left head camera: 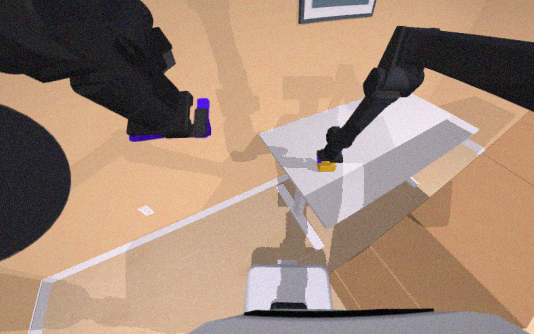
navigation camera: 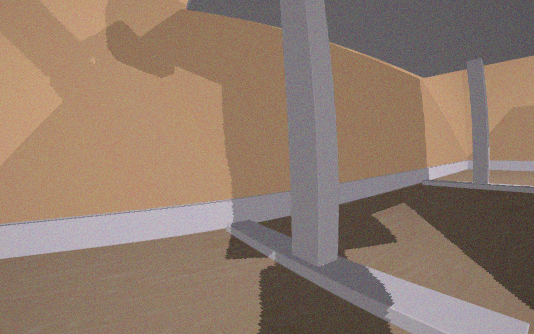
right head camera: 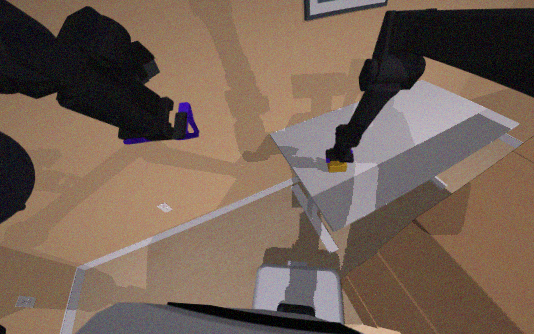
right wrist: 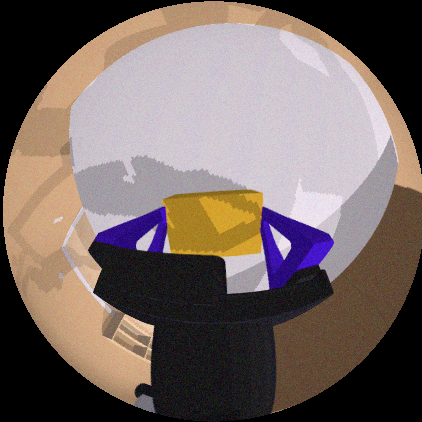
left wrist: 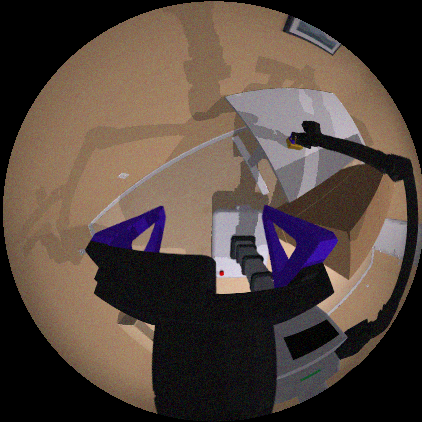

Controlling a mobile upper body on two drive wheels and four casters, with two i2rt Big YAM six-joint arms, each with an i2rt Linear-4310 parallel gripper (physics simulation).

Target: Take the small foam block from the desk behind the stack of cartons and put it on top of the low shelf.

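Frame: origin at the left arm's base, x ahead, y left, z up, level; millimetres.
Seen in the pictures: left gripper, fingertip midpoint: [left head camera: 187,133] [right head camera: 178,135] [left wrist: 213,210]; right gripper, fingertip midpoint: [left head camera: 326,161] [right head camera: 336,161] [right wrist: 213,211] [left wrist: 294,139].
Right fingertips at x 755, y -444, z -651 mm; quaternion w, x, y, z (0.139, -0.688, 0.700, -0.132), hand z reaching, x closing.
Offsets run from my right fingertips to a thing's top centre. "spot": to the spot under its first point. Level surfaces: height alone.
The small yellow foam block {7 mm up, 14 mm back, 0 mm left} [left head camera: 326,167] [right head camera: 337,167] [left wrist: 294,145] [right wrist: 215,230] is at the white desk top {38 mm down} [left head camera: 400,120] [right head camera: 425,120] [right wrist: 225,100], near its left end in the head views. My right gripper [left head camera: 328,161] [right head camera: 338,160] [right wrist: 213,211] is shut on the block, with a blue finger against each side. Whether the block touches the desk is hard to tell. My left gripper [left head camera: 172,132] [left wrist: 213,210] is open and empty, in the air left of the desk. A small compartmented unit [right wrist: 111,326] shows at the lower left of the right wrist view; I cannot tell if it is the low shelf.
Brown cartons [left head camera: 430,270] [left wrist: 350,215] stand close along the desk's near side. The robot's white base [left head camera: 255,290] is at the bottom of the left head view. A desk leg {spot: 529 mm down, 2 mm back, 115 mm left} [navigation camera: 312,150] stands on a foot bar [navigation camera: 425,295] before the navigation camera.
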